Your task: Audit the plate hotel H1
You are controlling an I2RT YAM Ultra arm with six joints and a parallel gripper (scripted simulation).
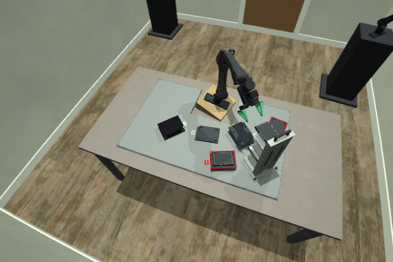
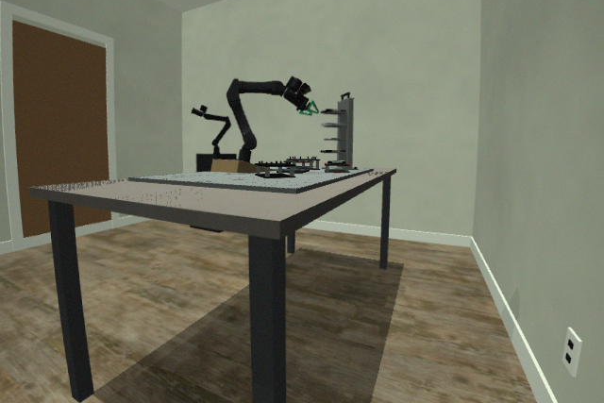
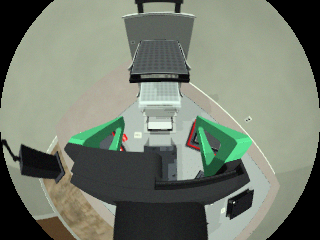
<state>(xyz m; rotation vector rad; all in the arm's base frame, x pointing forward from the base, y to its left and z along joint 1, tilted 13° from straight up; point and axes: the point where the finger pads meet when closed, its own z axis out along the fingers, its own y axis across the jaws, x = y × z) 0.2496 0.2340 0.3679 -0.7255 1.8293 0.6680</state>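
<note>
Now: the pale plate labelled G51 80 mm ahead of my hand, 90 mm to the left of it and 60 mm below it.
</note>
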